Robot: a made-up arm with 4 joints.
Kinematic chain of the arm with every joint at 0, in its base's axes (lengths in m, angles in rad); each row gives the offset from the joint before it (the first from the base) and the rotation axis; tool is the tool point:
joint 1: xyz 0 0 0.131 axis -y
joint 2: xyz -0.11 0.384 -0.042 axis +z
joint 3: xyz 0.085 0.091 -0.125 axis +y
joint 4: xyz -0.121 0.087 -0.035 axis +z
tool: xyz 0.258 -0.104 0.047
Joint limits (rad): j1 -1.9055..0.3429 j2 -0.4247..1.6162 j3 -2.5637..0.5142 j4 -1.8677..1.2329
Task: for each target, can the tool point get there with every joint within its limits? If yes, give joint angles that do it. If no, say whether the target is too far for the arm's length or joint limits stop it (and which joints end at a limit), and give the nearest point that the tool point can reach.
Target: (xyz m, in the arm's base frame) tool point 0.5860 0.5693 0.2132
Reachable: no: joint limits stop it (at a limit: joint 1, joint 2) | nearest point 0.2481 0.5645 0.0564 | short by 0.373 m
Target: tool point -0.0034 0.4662 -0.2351
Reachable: yes | joints -0.1058 1.0638 -1.9121 -1.4954
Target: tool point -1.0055 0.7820 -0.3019
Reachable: no: too far | nearest point -0.4809 0.5493 -0.0760 | short by 0.617 m
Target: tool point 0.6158 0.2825 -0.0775
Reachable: no: joint limits stop it (at a limit: joint 1, joint 3, joint 4) | nearest point 0.3156 0.3309 -0.1160 | short by 0.306 m
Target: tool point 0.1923 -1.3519 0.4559
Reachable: no: too far | nearest point -0.0743 0.1743 0.3065 | short by 1.556 m
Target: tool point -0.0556 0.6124 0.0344
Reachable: yes | joints 0.0295 0.9125 -0.4332 0.0951
